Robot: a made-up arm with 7 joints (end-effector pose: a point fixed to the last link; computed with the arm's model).
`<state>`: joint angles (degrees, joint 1 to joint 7).
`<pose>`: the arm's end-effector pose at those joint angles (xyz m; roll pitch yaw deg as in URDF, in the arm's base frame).
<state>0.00 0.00 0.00 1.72 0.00 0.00 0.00</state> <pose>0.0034 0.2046 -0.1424 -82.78 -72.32 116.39</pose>
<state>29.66 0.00 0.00 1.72 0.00 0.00 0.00</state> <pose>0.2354 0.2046 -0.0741 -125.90 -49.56 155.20</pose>
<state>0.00 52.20 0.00 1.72 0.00 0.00 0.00</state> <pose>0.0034 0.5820 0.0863 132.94 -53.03 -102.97</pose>
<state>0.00 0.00 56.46 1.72 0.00 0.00 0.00</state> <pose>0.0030 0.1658 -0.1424 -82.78 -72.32 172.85</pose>
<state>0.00 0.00 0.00 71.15 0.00 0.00 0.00</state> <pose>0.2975 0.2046 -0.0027 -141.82 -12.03 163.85</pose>
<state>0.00 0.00 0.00 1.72 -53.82 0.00 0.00</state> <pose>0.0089 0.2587 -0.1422 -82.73 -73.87 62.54</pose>
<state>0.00 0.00 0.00 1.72 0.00 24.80 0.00</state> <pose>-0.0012 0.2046 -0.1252 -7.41 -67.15 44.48</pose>
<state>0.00 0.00 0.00 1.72 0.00 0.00 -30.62</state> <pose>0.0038 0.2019 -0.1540 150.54 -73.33 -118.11</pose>
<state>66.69 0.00 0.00 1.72 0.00 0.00 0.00</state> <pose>0.4293 0.2046 0.1549 -141.03 -14.66 163.67</pose>
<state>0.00 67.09 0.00 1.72 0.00 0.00 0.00</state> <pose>0.0034 0.6374 0.2038 128.72 -38.43 -99.92</pose>
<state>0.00 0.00 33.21 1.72 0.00 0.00 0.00</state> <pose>-0.0015 0.1817 -0.1424 -82.78 -72.32 149.60</pose>
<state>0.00 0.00 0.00 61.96 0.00 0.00 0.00</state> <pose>0.2716 0.2046 -0.0405 -139.10 -20.84 163.07</pose>
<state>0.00 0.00 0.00 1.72 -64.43 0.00 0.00</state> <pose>0.0157 0.2675 -0.1420 -82.10 -74.14 51.33</pose>
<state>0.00 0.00 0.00 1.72 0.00 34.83 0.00</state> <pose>-0.0009 0.2046 -0.1180 6.38 -59.22 32.12</pose>
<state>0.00 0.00 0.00 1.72 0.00 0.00 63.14</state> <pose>0.0031 0.2250 -0.1306 -59.93 -10.72 96.54</pose>
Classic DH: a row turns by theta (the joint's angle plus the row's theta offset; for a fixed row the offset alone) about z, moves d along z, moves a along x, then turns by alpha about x. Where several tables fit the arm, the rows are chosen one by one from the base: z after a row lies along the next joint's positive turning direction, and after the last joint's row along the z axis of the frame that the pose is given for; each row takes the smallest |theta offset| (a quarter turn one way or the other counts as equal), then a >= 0, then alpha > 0; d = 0 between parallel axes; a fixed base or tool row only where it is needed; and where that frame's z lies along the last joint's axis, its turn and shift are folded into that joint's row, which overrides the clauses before.
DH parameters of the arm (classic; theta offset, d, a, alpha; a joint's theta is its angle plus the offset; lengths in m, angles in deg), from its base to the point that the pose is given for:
base (fixed): 0 0.3299 -0.0095 90
joint 1: 90 -0.1599 0.0272 90
joint 2: -90 0.0489 0.0249 -90
joint 3: -90 -0.2174 0.0103 90
joint 4: 0 -0.0415 0.0013 -90
joint 5: 0 -0.2625 -0.0188 -90
joint 6: 90 -0.0019 0.0288 -90
joint 7: 6.58 0.0056 -0.0084 -33.49
tool (fixed): -168.89 0.0379 0 0

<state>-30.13 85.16 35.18 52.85 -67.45 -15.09 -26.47</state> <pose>0.2578 0.6062 0.4138 64.52 -11.64 -160.00</pose>
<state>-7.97 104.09 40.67 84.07 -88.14 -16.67 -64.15</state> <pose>0.2782 0.3495 0.6738 14.46 -1.78 133.73</pose>
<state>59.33 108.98 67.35 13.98 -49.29 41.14 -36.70</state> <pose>-0.2327 0.5980 0.4426 -162.19 -9.95 -38.43</pose>
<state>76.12 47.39 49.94 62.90 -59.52 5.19 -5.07</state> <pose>0.0678 0.6189 0.4554 -161.37 35.90 -99.77</pose>
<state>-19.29 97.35 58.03 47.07 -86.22 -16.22 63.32</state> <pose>0.1772 0.5338 0.6166 56.98 -24.26 -73.76</pose>
